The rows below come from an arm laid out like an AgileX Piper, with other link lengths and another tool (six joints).
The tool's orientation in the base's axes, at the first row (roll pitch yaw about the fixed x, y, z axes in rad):
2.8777, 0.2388, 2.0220
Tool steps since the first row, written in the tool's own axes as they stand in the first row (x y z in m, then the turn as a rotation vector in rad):
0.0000, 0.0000, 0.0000, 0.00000, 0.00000, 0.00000
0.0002, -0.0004, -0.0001, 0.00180, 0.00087, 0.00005
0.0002, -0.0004, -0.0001, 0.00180, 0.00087, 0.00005
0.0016, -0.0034, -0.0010, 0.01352, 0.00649, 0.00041
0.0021, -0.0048, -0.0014, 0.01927, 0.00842, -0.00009
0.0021, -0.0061, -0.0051, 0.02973, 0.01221, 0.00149
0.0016, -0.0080, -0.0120, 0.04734, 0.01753, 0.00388
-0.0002, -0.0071, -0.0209, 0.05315, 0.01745, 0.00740
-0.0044, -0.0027, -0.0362, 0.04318, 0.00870, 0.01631
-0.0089, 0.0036, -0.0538, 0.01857, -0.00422, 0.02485
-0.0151, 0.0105, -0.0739, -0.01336, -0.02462, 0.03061
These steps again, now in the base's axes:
0.0000, 0.0000, 0.0000, 0.00000, 0.00000, 0.00000
-0.0005, 0.0000, -0.0001, -0.00001, 0.00198, -0.00025
-0.0005, 0.0000, -0.0001, -0.00001, 0.00198, -0.00025
-0.0039, -0.0001, -0.0003, -0.00013, 0.01488, -0.00194
-0.0054, -0.0003, -0.0004, -0.00111, 0.02087, -0.00234
-0.0077, -0.0006, 0.0027, -0.00182, 0.03168, -0.00534
-0.0114, -0.0013, 0.0088, -0.00400, 0.04939, -0.01039
-0.0129, -0.0016, 0.0179, -0.00535, 0.05411, -0.01509
-0.0125, -0.0018, 0.0343, -0.00552, 0.04040, -0.02331
-0.0112, -0.0011, 0.0535, -0.00311, 0.01195, -0.02877
-0.0095, -0.0014, 0.0756, -0.00483, -0.02622, -0.03179

